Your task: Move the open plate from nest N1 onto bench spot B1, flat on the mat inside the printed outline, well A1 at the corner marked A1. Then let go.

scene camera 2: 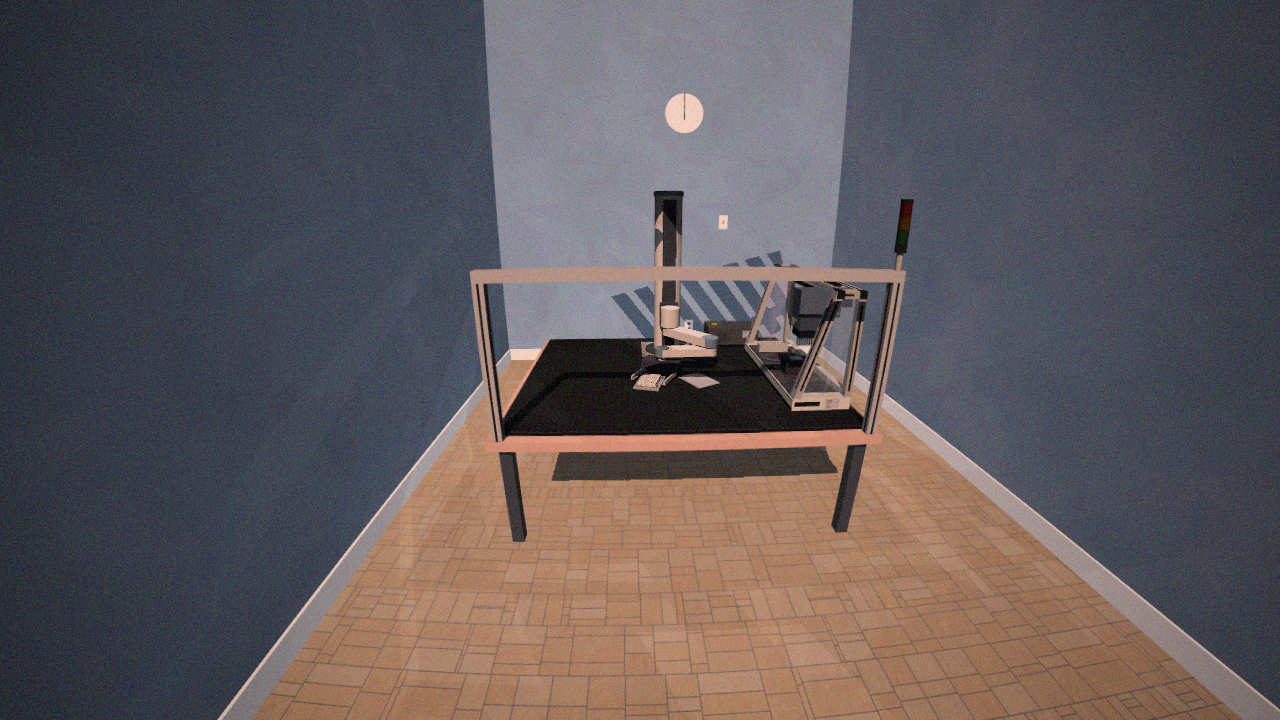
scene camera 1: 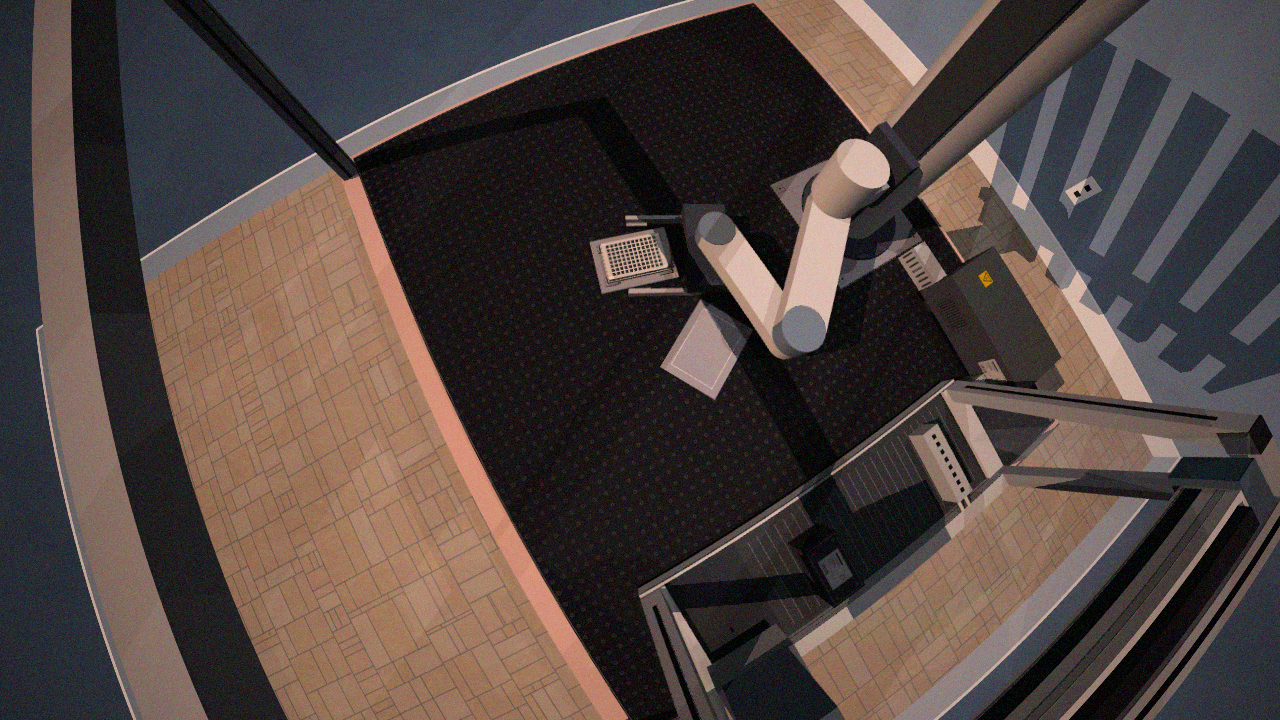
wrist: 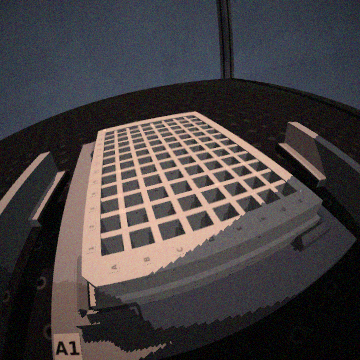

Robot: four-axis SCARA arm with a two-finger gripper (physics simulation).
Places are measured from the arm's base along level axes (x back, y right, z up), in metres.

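Where they show: gripper, between the fingertips: (scene camera 2: 647,380) (scene camera 1: 626,255) (wrist: 172,144).
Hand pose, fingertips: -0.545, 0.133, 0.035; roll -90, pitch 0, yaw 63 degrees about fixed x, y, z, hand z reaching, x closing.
Things, the pixels of their top centre, and the offset from my fingertips, as dx, dy, dz. "pt": a spot on its surface instead. Level surfaces: height alone.
- open plate, centre of its top: (wrist: 168,149) (scene camera 1: 634,255) (scene camera 2: 649,378) +0.012, -0.009, +0.004
- bench spot B1 mat, height of its surface: dz -0.020
- dark grey box, a spot on its surface: (scene camera 1: 993,313) pt +0.628, -0.504, +0.093
The open plate (scene camera 1: 635,256) (scene camera 2: 649,380) (wrist: 165,190), a pale plate with a grid of square wells, sits level on the pale base of nest N1 (scene camera 1: 609,286) (wrist: 67,265). Its well A1 corner is at the base's A1 label in the wrist view. My gripper (scene camera 1: 631,257) (wrist: 172,144) is open, with one finger out beyond each long side of the plate and a gap on both sides. The bench spot B1 mat (scene camera 1: 706,351) (scene camera 2: 699,381), pale with a thin printed outline, lies bare beside the nest. Its A1 mark is too small to make out.
The arm's elbow (scene camera 1: 798,331) stands near the B1 mat. A framed machine (scene camera 1: 975,429) (scene camera 2: 819,402) stands on the right side of the table. A dark grey box (scene camera 1: 993,313) is near the arm's base. A rail frame (scene camera 2: 687,274) crosses the table's front edge.
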